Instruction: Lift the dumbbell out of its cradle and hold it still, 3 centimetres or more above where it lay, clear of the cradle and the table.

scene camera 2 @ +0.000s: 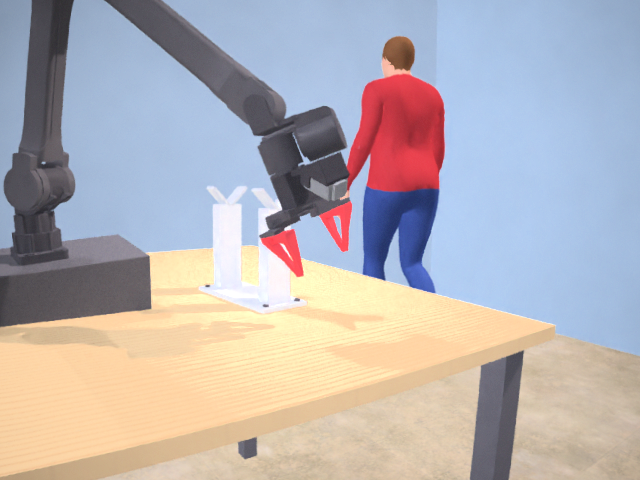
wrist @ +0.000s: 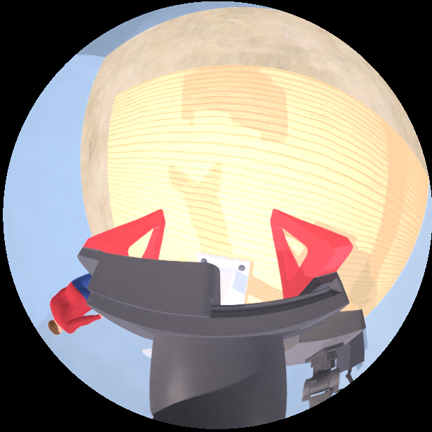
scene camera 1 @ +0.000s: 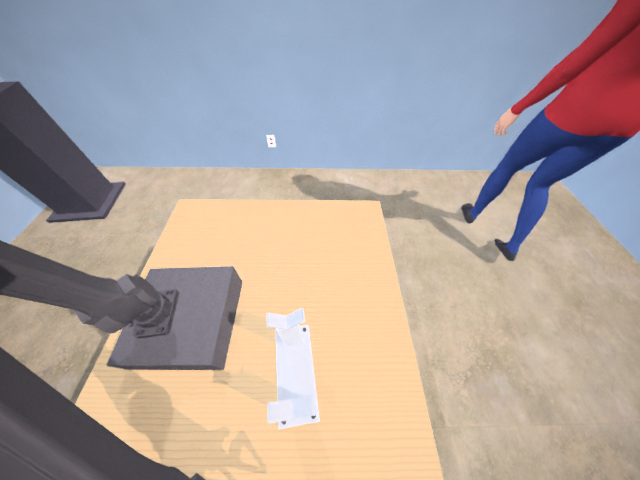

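Pixels of known places: gripper, fingertip midpoint: [scene camera 2: 323,263]; arm's base at its link origin: [scene camera 2: 39,256] [scene camera 1: 159,313].
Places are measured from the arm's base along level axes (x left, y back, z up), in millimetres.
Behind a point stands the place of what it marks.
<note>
The dumbbell does not show in any of the three views. The white cradle [scene camera 1: 295,369] {x -166, y -356, z -83 mm} [scene camera 2: 227,248] {x -103, y -344, z 0 mm} [wrist: 225,265] stands on the table, with two upright posts topped by V-shaped rests on a screwed-down base plate. No dumbbell lies in its rests. My gripper [scene camera 2: 323,263] {x -411, y -337, z 14 mm} [wrist: 217,215] is open, with its red fingers wide apart and nothing between them. In scene camera 2 it appears above the table, tilted downward, overlapping the right-hand post in the picture; I cannot tell how far it is from it. The fingers do not show in scene camera 1.
The wooden table [scene camera 1: 356,268] {x 127, y -590, z -91 mm} [scene camera 2: 392,372] {x -604, y -283, z -91 mm} [wrist: 150,150] bears the arm's dark base block [scene camera 1: 206,310] {x -9, y -130, z 9 mm} [scene camera 2: 77,289] {x -130, y -36, z -42 mm} beside the cradle. A person in a red top [scene camera 1: 594,93] [scene camera 2: 403,134] [wrist: 65,310] stands beyond the table. A dark column [scene camera 1: 46,139] stands at the left in scene camera 1.
</note>
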